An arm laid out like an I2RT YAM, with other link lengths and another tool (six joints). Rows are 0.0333 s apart.
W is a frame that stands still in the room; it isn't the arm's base.
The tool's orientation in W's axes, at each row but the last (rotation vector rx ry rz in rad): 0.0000 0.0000 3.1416; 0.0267 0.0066 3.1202; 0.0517 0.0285 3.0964; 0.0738 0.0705 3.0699; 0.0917 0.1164 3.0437; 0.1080 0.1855 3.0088; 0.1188 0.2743 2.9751; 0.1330 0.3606 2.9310; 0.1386 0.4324 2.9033; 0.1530 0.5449 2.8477
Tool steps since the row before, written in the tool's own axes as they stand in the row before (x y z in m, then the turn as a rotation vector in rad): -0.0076 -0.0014 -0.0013 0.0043 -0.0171 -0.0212; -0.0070 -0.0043 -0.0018 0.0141 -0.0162 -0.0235; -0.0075 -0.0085 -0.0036 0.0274 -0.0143 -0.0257; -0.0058 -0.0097 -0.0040 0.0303 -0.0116 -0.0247; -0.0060 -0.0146 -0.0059 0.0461 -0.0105 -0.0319; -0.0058 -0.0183 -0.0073 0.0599 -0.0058 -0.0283; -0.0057 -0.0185 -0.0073 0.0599 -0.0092 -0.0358; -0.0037 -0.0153 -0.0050 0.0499 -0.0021 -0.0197; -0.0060 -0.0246 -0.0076 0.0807 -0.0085 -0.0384; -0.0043 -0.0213 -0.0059 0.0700 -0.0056 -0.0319
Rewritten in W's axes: 0.0076 0.0014 -0.0013 -0.0043 0.0171 -0.0212; 0.0071 0.0041 -0.0019 -0.0142 0.0164 -0.0233; 0.0077 0.0081 -0.0040 -0.0276 0.0151 -0.0251; 0.0062 0.0091 -0.0047 -0.0306 0.0126 -0.0238; 0.0069 0.0135 -0.0074 -0.0469 0.0125 -0.0300; 0.0074 0.0164 -0.0099 -0.0608 0.0101 -0.0249; 0.0076 0.0158 -0.0110 -0.0610 0.0121 -0.0329; 0.0057 0.0127 -0.0089 -0.0507 0.0071 -0.0163; 0.0095 0.0196 -0.0149 -0.0818 0.0145 -0.0341; 0.0078 0.0161 -0.0137 -0.0711 0.0114 -0.0276
